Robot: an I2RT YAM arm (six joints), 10 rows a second.
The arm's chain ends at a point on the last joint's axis. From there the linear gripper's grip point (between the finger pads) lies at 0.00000 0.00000 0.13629 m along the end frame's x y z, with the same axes.
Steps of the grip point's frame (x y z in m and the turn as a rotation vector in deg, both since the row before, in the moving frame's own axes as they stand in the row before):
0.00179, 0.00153, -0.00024, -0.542, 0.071, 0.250
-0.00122, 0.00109, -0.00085, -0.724, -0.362, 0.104
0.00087, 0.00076, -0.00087, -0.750, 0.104, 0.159
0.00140, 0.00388, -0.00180, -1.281, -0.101, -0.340
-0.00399, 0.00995, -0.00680, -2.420, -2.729, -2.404
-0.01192, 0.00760, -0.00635, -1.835, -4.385, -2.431
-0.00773, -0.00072, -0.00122, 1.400, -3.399, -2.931
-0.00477, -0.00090, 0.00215, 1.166, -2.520, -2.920
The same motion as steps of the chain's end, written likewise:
0.00162, 0.00024, -0.00023, -0.542, 0.071, 0.250
-0.00036, -0.00063, -0.00084, -0.724, -0.362, 0.104
0.00063, -0.00102, -0.00086, -0.750, 0.104, 0.159
0.00163, 0.00083, -0.00177, -1.281, -0.101, -0.340
0.00237, 0.00406, -0.00652, -2.420, -2.729, -2.404
-0.00160, 0.00302, -0.00588, -1.835, -4.385, -2.431
0.00043, 0.00240, -0.00094, 1.400, -3.399, -2.931
0.00129, 0.00172, 0.00231, 1.166, -2.520, -2.920

